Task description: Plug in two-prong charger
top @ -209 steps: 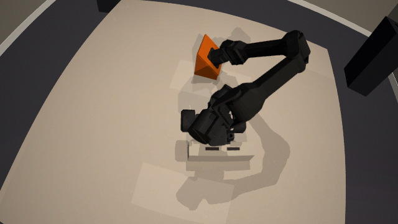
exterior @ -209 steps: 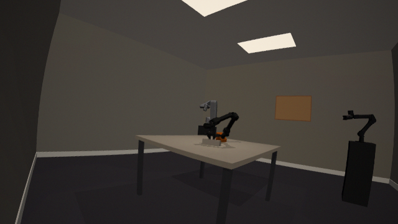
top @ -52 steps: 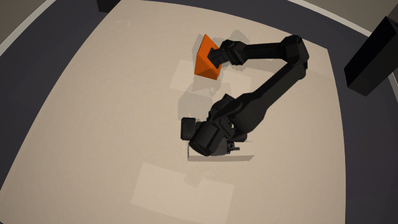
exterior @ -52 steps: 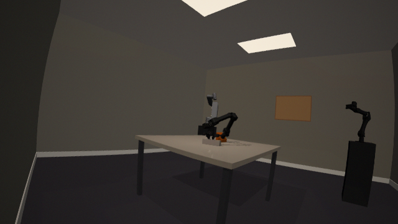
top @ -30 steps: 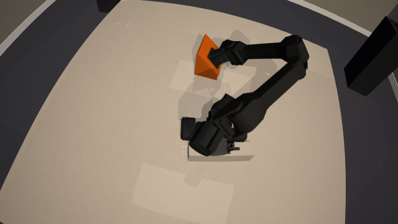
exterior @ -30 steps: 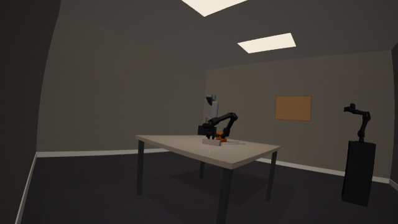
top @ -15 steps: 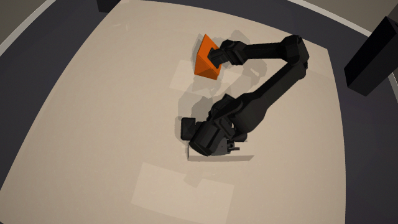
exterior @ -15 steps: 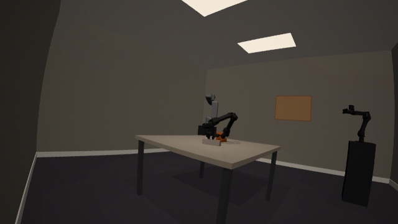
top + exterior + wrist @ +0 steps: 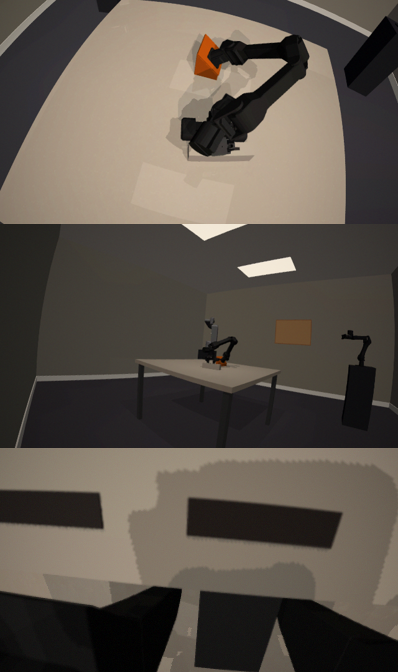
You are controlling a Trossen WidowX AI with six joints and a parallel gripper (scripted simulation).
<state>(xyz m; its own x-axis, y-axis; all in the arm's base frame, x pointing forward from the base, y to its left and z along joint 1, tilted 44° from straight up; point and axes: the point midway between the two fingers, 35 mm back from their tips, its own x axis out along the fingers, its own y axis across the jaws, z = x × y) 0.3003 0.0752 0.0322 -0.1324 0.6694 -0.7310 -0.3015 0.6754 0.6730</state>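
The black two-prong charger lies 1 cm ahead of my gripper tip and 1 cm above it.
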